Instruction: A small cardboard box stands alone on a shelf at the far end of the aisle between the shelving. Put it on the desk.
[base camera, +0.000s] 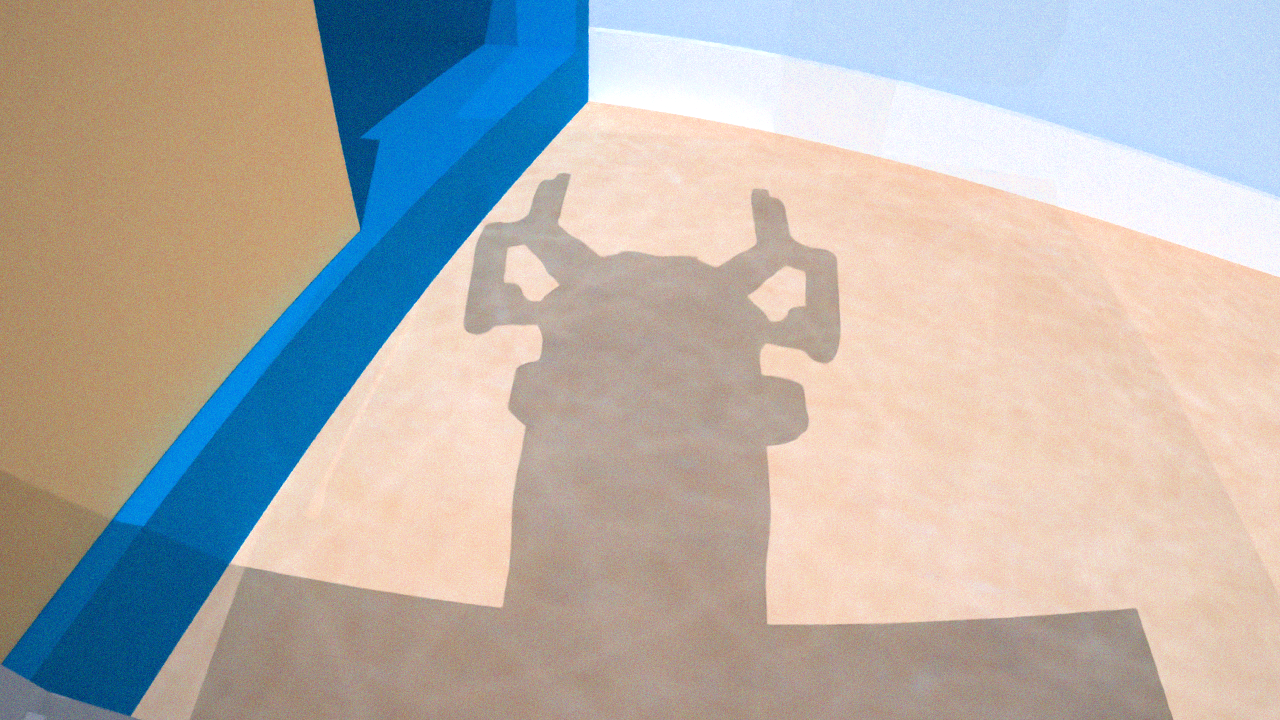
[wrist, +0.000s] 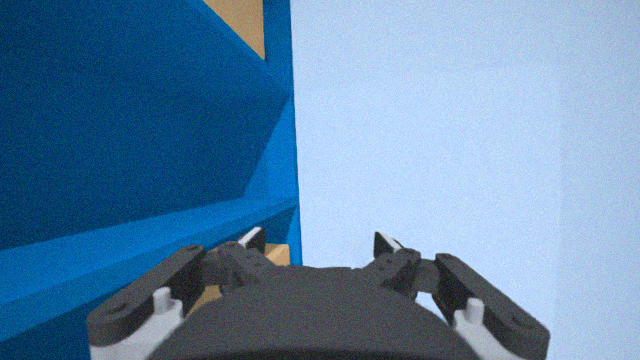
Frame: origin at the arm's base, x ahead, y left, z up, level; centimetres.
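Where they show: gripper, fingertip midpoint: (wrist: 319, 241).
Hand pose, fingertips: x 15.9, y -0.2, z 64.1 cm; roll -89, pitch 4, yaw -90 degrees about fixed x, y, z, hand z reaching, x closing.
After its pixels a point has its place.
My gripper (wrist: 319, 241) {x 15.9, y -0.2, z 64.1 cm} is open, its two fingertips wide apart with nothing between them. It points toward the pale blue end wall, with the blue shelving (base camera: 295, 394) {x 36.9, y 22.2, z -35.4 cm} (wrist: 150, 235) {x 34.6, y 31.2, z 59.4 cm} close on its left. The small cardboard box that the task names cannot be made out in either view. The desk does not show in either view.
A large tan box (base camera: 161, 232) {x 34.9, y 24.8, z -21.8 cm} fills the lowest shelf bay at the left. In the wrist view, a tan box (wrist: 250, 25) {x 59.5, y 18.6, z 114.4 cm} shows at the upper left and another (wrist: 279, 254) {x 70.3, y 15.9, z 40.2 cm} behind the left finger. The pale wall (base camera: 939, 71) {x 79.2, y -27.1, z -28.7 cm} (wrist: 450, 125) {x 73.6, y -49.6, z 84.6 cm} stands ahead. The gripper's shadow lies on the floor (base camera: 984, 402) {x 43.7, y -23.4, z -39.7 cm}.
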